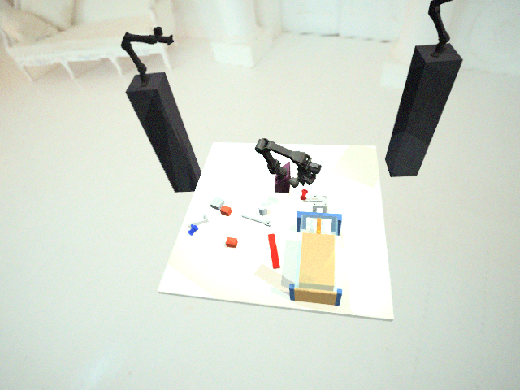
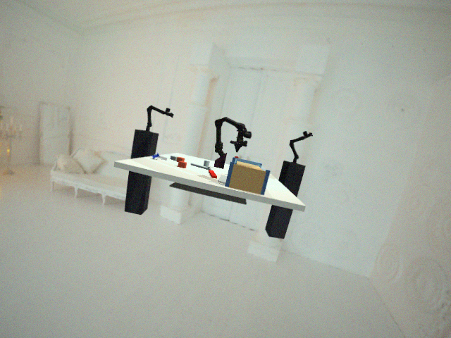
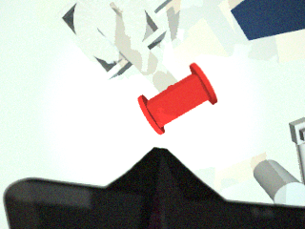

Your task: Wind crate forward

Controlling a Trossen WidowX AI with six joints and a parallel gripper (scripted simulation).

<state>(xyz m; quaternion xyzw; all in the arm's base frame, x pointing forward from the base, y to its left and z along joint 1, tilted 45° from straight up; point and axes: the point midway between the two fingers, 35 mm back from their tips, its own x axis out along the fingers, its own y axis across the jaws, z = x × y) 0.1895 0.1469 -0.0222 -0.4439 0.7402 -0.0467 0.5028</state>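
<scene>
The red grip lies 7 cm below my gripper tip and 3 cm ahead of it. The rest, counted from my gripper tip: hand winch: 17 cm below, 10 cm to the left, 1 cm ahead; then blue steel frame: 19 cm ahead, 10 cm below, 9 cm to the left; then red-knobbed winch handle: 10 cm below, 4 cm to the left, 3 cm ahead.
</scene>
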